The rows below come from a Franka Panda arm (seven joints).
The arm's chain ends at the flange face. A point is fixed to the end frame.
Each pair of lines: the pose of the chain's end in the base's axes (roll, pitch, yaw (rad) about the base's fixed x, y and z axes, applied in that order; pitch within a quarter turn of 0, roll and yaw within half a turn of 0; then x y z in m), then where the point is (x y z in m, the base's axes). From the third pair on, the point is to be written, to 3 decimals.
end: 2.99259, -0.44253, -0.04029, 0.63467, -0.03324, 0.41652
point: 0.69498 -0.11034 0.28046
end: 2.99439, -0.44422, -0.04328, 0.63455, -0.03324, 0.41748
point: 0.69493 -0.11026 0.28141
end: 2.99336, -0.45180, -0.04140, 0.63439, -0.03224, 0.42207
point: 0.696 -0.109 0.287
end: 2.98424, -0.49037, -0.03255, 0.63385, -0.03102, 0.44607
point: 0.701 -0.109 0.314
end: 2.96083, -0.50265, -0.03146, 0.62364, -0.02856, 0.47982
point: 0.691 -0.110 0.350
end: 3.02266, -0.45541, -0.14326, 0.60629, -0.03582, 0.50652
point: 0.662 -0.115 0.369
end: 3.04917, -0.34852, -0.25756, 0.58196, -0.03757, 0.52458
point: 0.615 -0.115 0.379
